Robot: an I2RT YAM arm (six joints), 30 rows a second.
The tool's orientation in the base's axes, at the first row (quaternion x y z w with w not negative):
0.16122, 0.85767, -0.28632, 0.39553
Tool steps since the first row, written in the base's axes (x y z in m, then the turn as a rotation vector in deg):
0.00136, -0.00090, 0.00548, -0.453, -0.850, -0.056
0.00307, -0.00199, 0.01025, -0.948, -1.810, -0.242
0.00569, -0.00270, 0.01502, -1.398, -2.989, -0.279
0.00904, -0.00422, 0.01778, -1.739, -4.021, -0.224
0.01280, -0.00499, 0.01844, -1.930, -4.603, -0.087
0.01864, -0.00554, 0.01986, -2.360, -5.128, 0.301
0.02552, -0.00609, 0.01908, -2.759, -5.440, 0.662
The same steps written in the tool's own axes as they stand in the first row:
-0.00513, -0.00201, -0.00151, 0.288, -0.874, 0.290
-0.00995, -0.00374, -0.00233, 0.698, -1.808, 0.691
-0.01533, -0.00472, -0.00285, 0.953, -2.945, 1.176
-0.01966, -0.00523, -0.00139, 1.076, -3.946, 1.586
-0.02259, -0.00418, 0.00094, 1.062, -4.548, 1.762
-0.02742, -0.00219, 0.00396, 1.010, -5.317, 1.632
-0.03122, 0.00113, 0.00874, 0.970, -5.894, 1.402

